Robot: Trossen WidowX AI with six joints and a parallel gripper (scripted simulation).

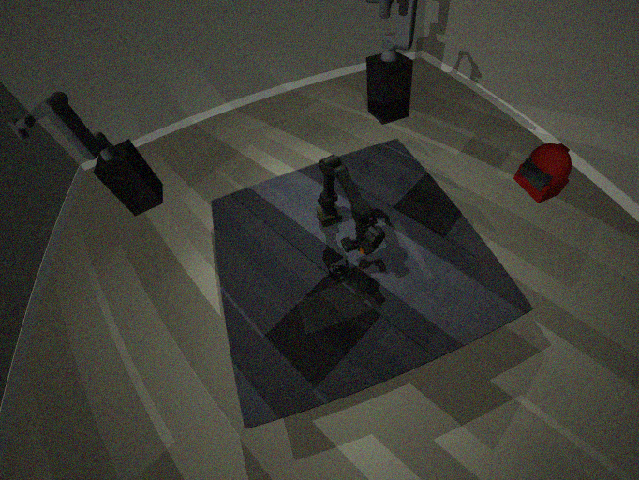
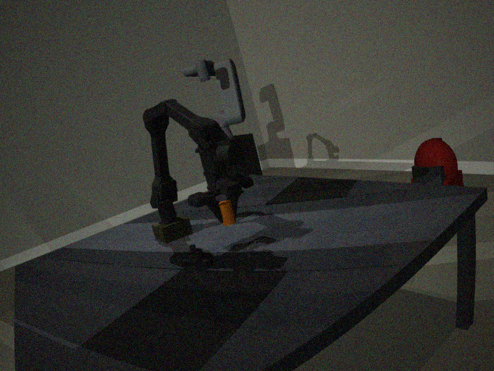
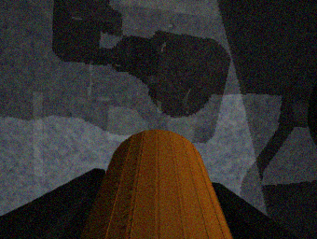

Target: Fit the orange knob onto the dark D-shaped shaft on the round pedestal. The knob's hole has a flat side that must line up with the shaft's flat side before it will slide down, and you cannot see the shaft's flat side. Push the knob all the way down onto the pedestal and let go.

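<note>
The pedestal is 150 mm to the right of my gripper tip, 40 mm below it and 30 mm ahead of it. The rest, counted from my gripper tip: orange knob 20 mm above.
</note>
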